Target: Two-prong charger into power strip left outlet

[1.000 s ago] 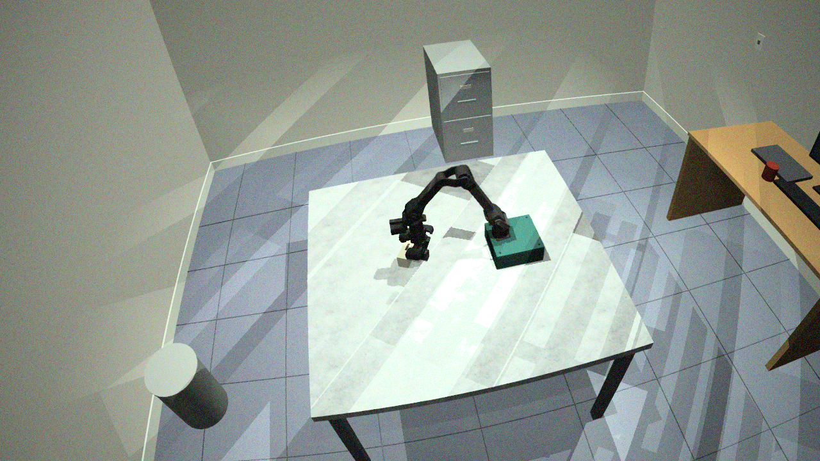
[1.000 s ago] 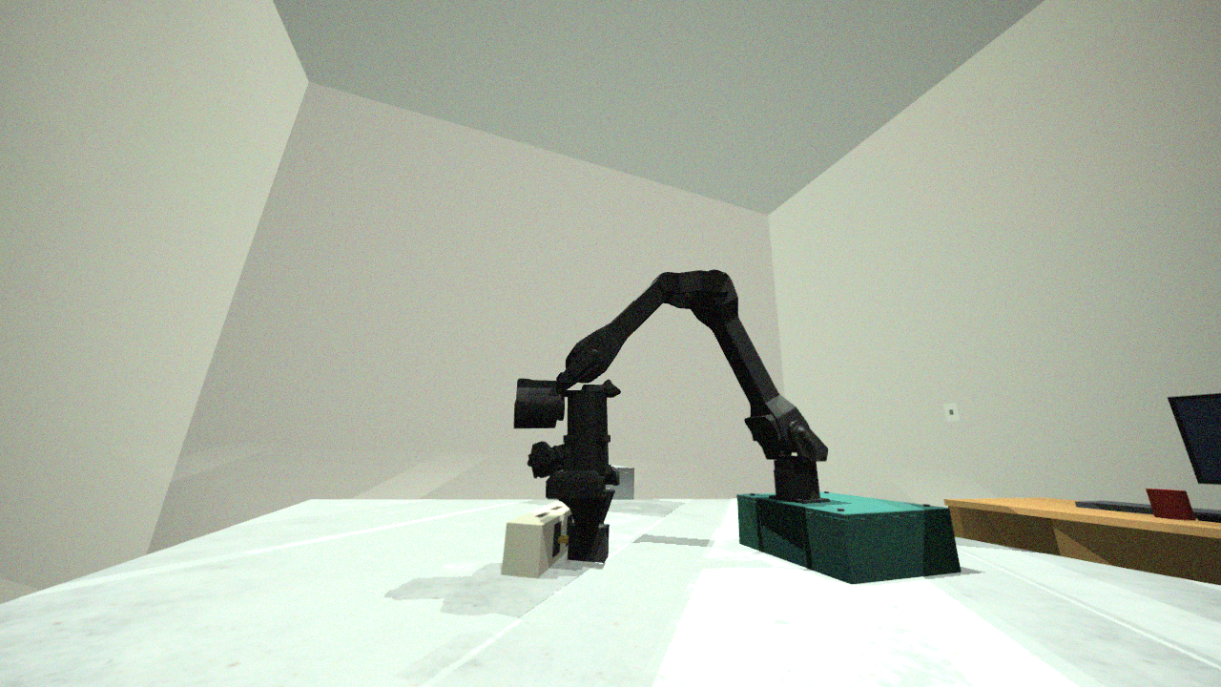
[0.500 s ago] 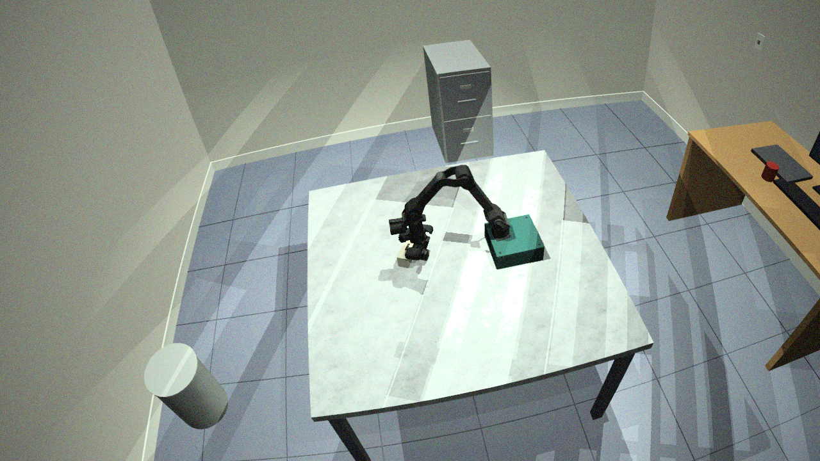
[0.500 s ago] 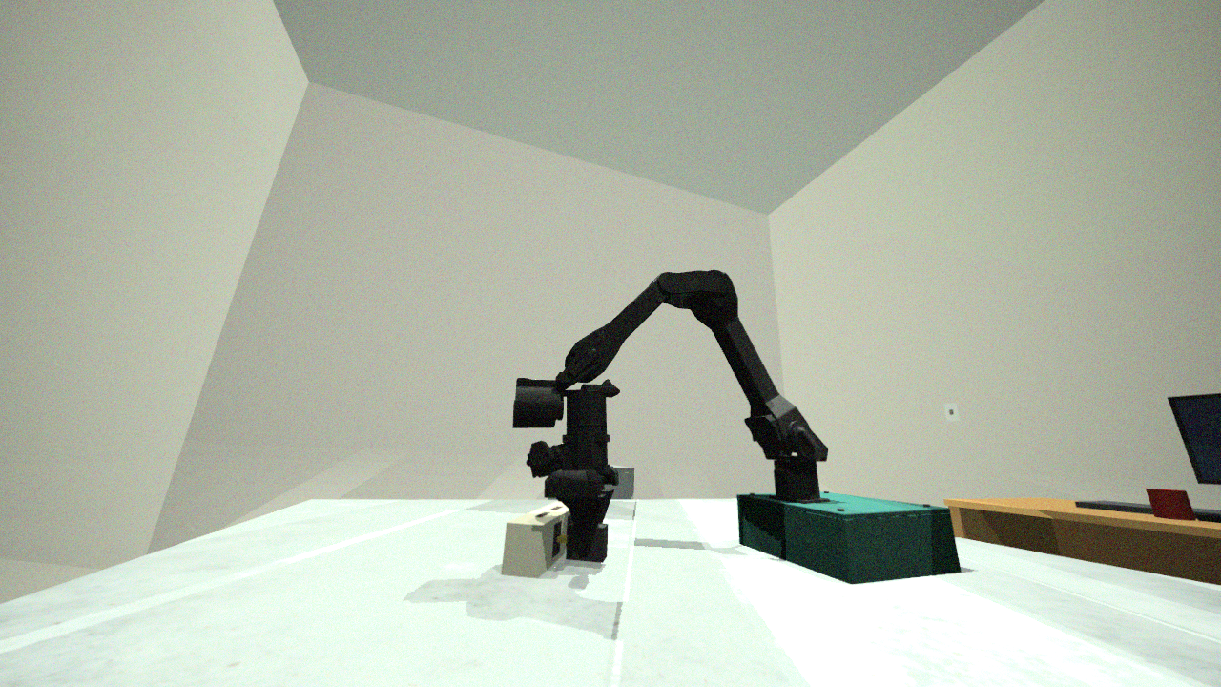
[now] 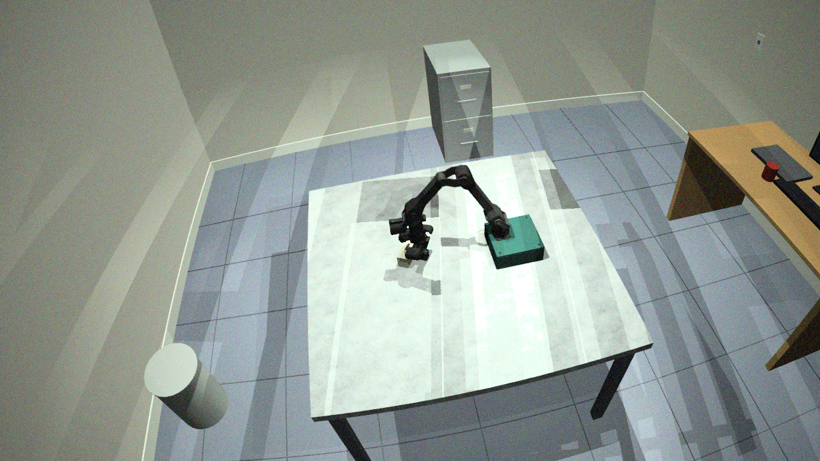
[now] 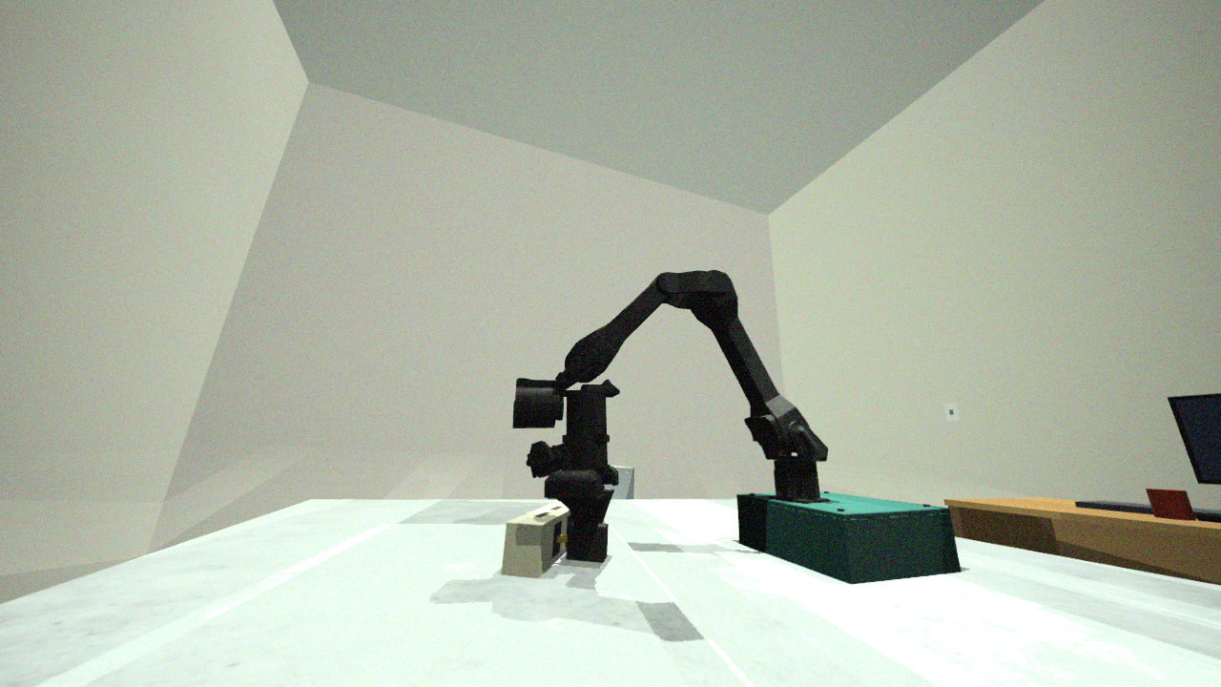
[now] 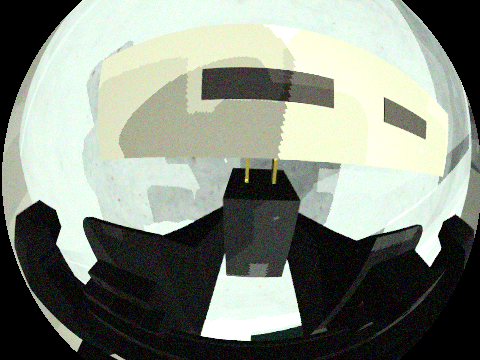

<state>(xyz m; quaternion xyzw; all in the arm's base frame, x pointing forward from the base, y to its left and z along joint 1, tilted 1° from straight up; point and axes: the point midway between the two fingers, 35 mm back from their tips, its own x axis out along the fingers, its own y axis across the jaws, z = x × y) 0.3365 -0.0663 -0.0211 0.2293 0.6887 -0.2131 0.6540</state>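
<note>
Right now the charger is 1 cm ahead of my gripper tip, 1 cm to the right of it and 1 cm above it.
</note>
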